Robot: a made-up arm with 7 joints. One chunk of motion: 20 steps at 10 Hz.
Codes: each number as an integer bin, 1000 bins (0 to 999) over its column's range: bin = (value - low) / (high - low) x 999, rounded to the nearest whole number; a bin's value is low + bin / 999 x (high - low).
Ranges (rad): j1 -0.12..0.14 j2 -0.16..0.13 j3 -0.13..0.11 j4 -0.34..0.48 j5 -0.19..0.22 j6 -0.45..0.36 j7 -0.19..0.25
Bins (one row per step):
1: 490 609 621 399 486 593 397
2: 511 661 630 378 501 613 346
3: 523 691 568 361 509 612 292
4: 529 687 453 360 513 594 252
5: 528 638 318 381 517 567 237
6: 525 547 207 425 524 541 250
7: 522 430 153 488 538 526 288
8: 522 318 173 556 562 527 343
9: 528 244 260 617 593 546 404
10: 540 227 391 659 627 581 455
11: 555 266 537 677 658 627 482
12: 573 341 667 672 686 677 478
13: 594 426 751 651 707 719 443
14: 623 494 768 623 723 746 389
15: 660 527 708 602 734 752 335
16: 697 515 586 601 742 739 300
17: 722 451 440 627 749 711 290
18: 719 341 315 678 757 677 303
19: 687 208 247 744 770 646 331
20: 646 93 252 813 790 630 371
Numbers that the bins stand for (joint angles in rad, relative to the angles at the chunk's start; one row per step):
1: 0.0075 0.0168 0.0192 -0.0125 0.0095 0.0308 -0.0151
2: 0.0130 0.0319 0.0214 -0.0297 0.0156 0.0470 -0.0376
3: 0.0161 0.0406 0.0065 -0.0437 0.0189 0.0462 -0.0614
4: 0.0177 0.0394 -0.0212 -0.0445 0.0205 0.0316 -0.0790
5: 0.0174 0.0252 -0.0536 -0.0273 0.0222 0.0097 -0.0856
6: 0.0166 -0.0012 -0.0803 0.0088 0.0251 -0.0114 -0.0799
7: 0.0159 -0.0352 -0.0932 0.0606 0.0308 -0.0235 -0.0632
8: 0.0159 -0.0677 -0.0884 0.1164 0.0407 -0.0227 -0.0389
9: 0.0174 -0.0892 -0.0675 0.1664 0.0534 -0.0073 -0.0121
10: 0.0205 -0.0941 -0.0361 0.2009 0.0673 0.0211 0.0104
11: 0.0244 -0.0828 -0.0010 0.2157 0.0801 0.0584 0.0223
12: 0.0291 -0.0610 0.0302 0.2116 0.0915 0.0989 0.0205
13: 0.0346 -0.0363 0.0504 0.1944 0.1002 0.1330 0.0051
14: 0.0421 -0.0166 0.0545 0.1714 0.1067 0.1549 -0.0187
15: 0.0518 -0.0070 0.0401 0.1541 0.1112 0.1597 -0.0425
16: 0.0614 -0.0105 0.0108 0.1533 0.1145 0.1492 -0.0579
17: 0.0679 -0.0291 -0.0243 0.1747 0.1174 0.1265 -0.0623
18: 0.0671 -0.0610 -0.0543 0.2165 0.1207 0.0989 -0.0565
19: 0.0588 -0.0996 -0.0707 0.2707 0.1260 0.0738 -0.0442
20: 0.0481 -0.1330 -0.0695 0.3273 0.1342 0.0608 -0.0266

